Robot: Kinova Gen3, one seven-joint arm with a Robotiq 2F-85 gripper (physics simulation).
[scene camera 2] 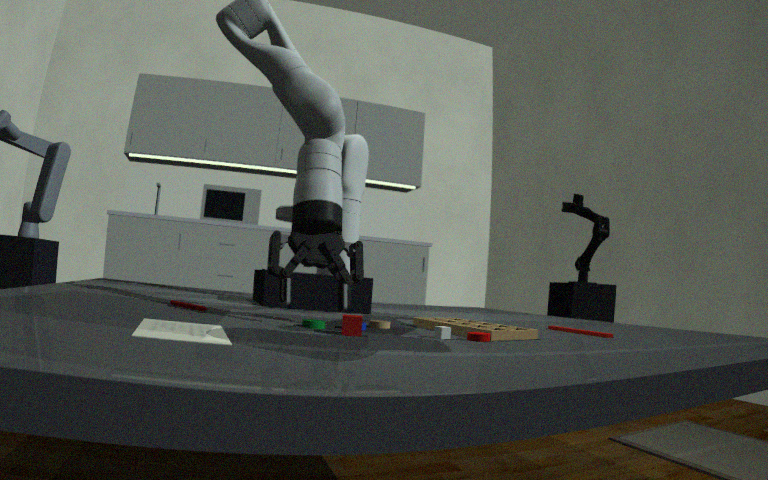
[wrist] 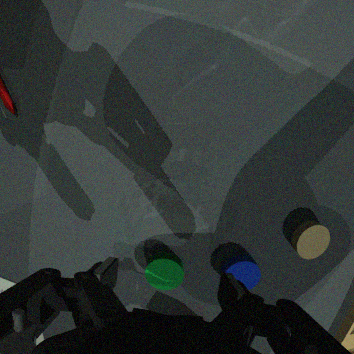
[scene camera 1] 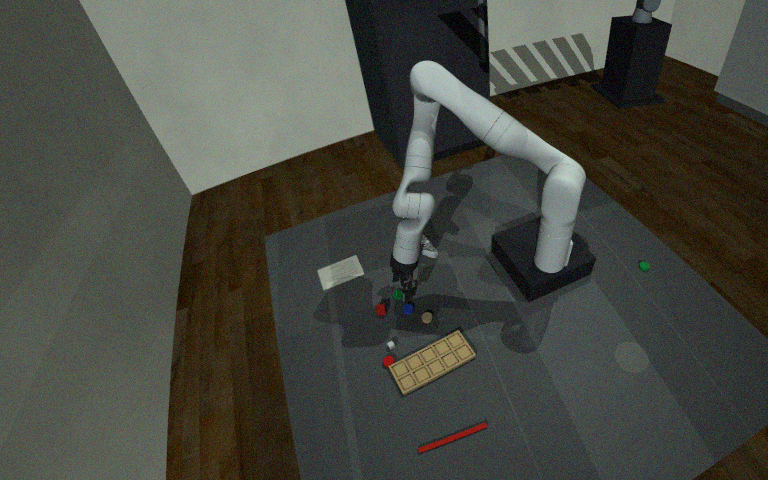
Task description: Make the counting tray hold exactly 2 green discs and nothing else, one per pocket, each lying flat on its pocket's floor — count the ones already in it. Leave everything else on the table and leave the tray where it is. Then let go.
My gripper is open, with nothing in its grasp. Also in view: a blue disc. A tan counting tray, a tan disc and a white card rest on the table.
My gripper also shows in the wrist view.
